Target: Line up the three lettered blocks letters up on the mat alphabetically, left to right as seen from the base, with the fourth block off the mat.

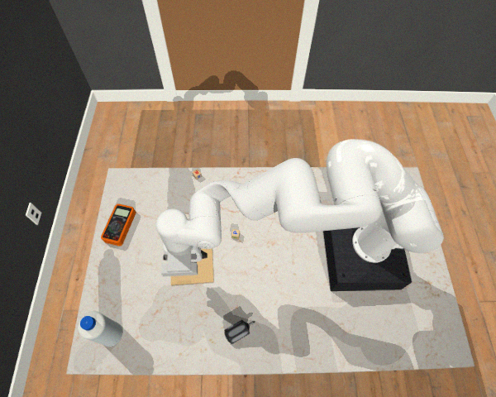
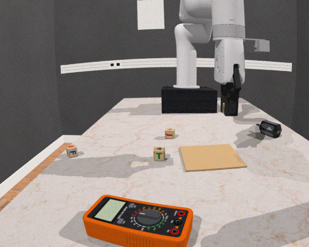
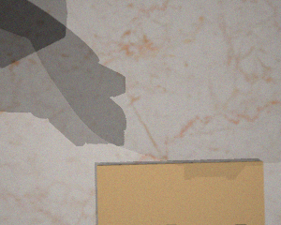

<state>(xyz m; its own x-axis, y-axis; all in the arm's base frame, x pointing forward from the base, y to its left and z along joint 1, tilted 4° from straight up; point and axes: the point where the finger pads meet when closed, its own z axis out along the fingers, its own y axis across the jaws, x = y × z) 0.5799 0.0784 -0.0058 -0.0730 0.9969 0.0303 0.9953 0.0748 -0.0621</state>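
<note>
Now: the tan mat 1 cm ahead of my hand, 4 cm to the right of it and 12 cm below it. From my hand the other things lie so: black plug adapter 16 cm behind, 18 cm to the left, 10 cm below; then orange multimeter 27 cm ahead, 17 cm to the right, 11 cm below.
</note>
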